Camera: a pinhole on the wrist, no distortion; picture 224 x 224 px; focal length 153.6 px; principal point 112.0 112.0 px. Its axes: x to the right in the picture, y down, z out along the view. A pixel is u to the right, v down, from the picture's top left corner.
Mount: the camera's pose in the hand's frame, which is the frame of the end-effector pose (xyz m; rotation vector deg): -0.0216 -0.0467 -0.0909 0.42 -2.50 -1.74
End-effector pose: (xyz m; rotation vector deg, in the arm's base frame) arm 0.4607 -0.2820 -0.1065 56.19 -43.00 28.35
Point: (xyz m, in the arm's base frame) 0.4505 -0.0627 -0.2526
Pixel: behind the camera
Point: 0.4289 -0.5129 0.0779
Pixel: 173.4 140.4
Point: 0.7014 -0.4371 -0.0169
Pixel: outside the picture
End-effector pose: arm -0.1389 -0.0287 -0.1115 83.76 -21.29 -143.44
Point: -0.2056 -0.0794 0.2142
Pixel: 16.4 208.8
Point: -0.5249 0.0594 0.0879
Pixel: 123.5 114.8
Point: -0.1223 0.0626 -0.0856
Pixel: 64.7 65.3
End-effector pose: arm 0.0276 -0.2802 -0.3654 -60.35 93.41 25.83
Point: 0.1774 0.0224 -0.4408
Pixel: 105.5 149.7
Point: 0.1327 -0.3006 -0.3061
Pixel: 87.2 30.1
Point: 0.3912 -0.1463 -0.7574
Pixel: 214.5 89.0
